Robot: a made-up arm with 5 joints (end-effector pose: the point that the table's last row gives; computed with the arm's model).
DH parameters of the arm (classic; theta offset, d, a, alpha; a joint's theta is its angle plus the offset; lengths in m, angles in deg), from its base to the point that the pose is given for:
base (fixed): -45.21 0 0.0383 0
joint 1: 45.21 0.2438 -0.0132 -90
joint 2: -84.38 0 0.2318 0
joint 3: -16.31 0 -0.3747 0
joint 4: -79.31 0.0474 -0.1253 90
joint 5: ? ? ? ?
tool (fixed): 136.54 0.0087 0 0
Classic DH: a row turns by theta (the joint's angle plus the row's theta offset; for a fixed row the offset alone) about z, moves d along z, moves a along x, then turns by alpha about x.
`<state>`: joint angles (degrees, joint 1 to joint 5).
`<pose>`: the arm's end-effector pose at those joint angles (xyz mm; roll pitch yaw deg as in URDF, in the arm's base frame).
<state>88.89 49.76 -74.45 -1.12 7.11</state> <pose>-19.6 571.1 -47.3 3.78 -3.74 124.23</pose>
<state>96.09 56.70 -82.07 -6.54 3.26</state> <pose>-97.6 589.1 -46.9 -1.42 -7.47 135.31</pose>
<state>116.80 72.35 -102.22 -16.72 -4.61</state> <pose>-335.5 559.1 -31.9 -15.39 -14.66 164.87</pose>
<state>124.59 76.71 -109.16 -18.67 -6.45</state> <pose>-421.7 519.1 -20.1 -19.89 -16.57 175.09</pose>
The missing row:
joint 5: -84.83 0.2017 -0.0118 154.54
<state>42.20 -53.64 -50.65 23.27 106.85</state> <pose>272.1 248.4 660.0 91.14 -22.86 -24.75</pose>
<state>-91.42 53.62 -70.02 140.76 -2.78</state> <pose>82.9 -152.1 31.2 158.48 21.74 39.74</pose>
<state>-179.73 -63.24 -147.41 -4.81 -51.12</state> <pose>693.4 -82.3 737.9 161.90 -17.04 -83.83</pose>
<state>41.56 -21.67 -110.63 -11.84 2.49</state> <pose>104.8 120.2 999.4 -129.75 -41.06 163.96</pose>
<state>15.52 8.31 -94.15 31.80 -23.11</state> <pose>632.8 203.1 498.9 -29.79 -7.10 78.23</pose>
